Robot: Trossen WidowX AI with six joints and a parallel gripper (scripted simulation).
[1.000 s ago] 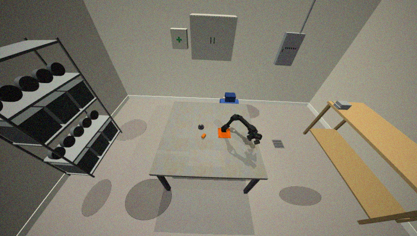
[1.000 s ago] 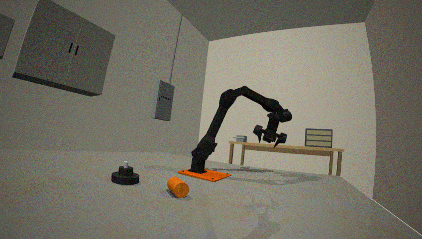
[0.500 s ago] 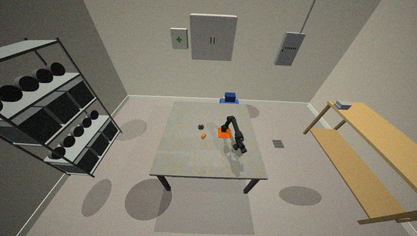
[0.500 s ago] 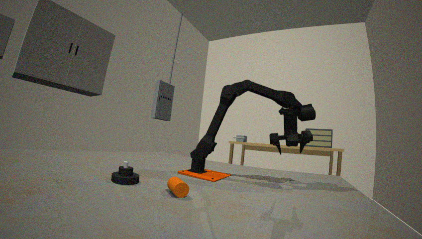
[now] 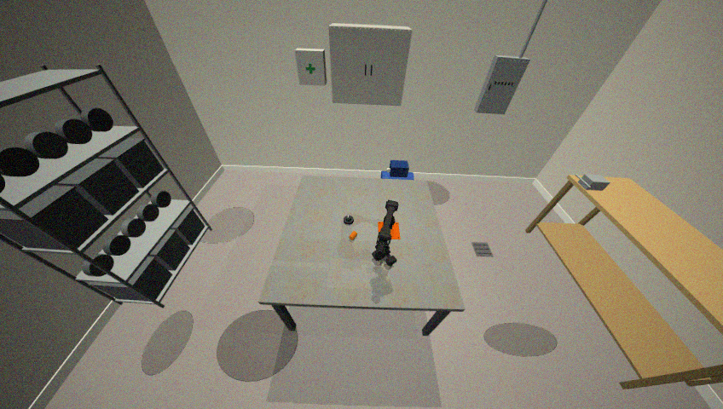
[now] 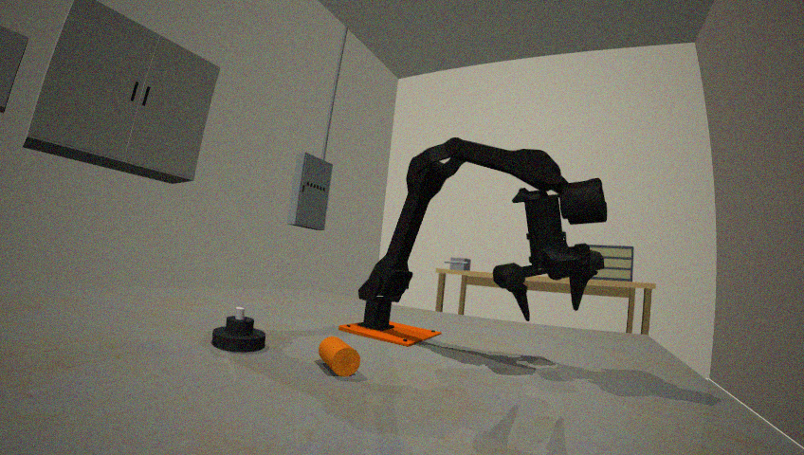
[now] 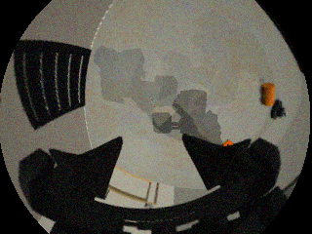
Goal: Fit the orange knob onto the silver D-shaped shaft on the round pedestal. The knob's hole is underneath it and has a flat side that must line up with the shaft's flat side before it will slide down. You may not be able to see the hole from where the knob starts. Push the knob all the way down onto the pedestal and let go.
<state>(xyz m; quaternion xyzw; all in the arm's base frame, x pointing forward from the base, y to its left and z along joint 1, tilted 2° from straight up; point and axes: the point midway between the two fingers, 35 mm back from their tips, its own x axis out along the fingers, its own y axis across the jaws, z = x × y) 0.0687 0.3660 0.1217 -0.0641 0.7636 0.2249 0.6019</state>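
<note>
The orange knob is 260 mm to the right of my gripper tip, 240 mm ahead of it and 70 mm below it. Round my gripper tip: round pedestal 440 mm to the right, 270 mm ahead, 60 mm below.
</note>
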